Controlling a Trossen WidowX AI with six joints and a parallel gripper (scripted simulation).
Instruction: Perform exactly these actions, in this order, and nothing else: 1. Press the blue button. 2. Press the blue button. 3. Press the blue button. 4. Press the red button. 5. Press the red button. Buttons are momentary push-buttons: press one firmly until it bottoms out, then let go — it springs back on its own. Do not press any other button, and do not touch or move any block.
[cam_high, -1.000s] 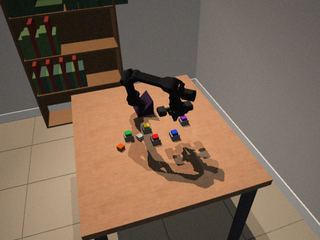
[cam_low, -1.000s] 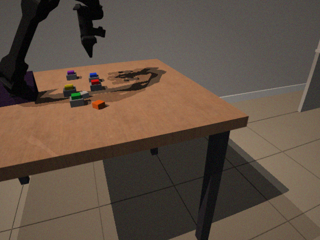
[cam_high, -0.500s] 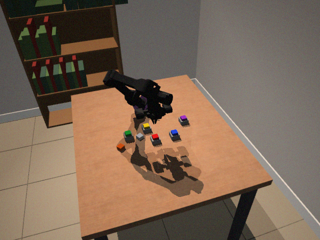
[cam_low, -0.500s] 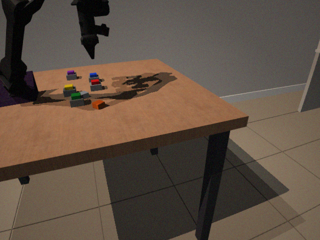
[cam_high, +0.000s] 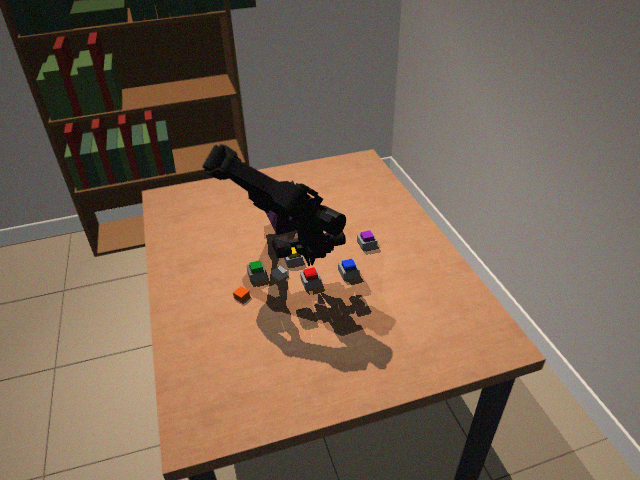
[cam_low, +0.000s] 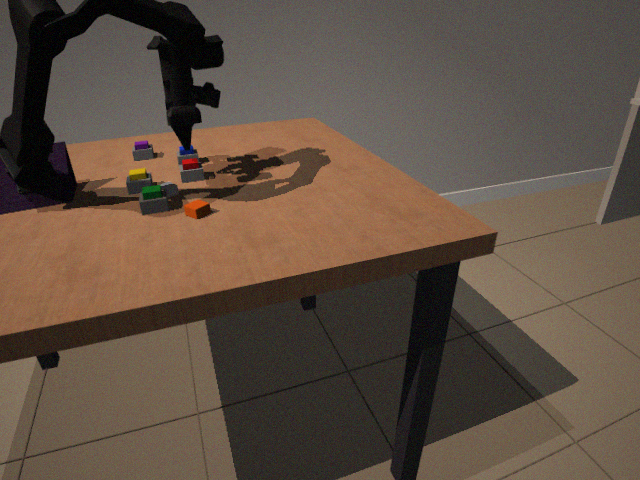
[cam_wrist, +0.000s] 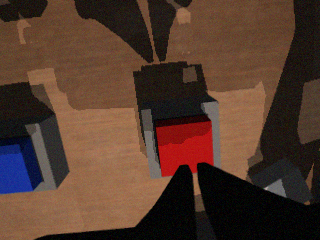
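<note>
Right now my gripper tip is 30 mm above the red button. From my gripper tip the other things lie so: small grey block: 70 mm to the right, 60 mm behind, 50 mm below; then blue button: 110 mm to the left, 30 mm below, 10 mm ahead; then yellow button: 110 mm behind, 30 mm below, 20 mm to the right.
</note>
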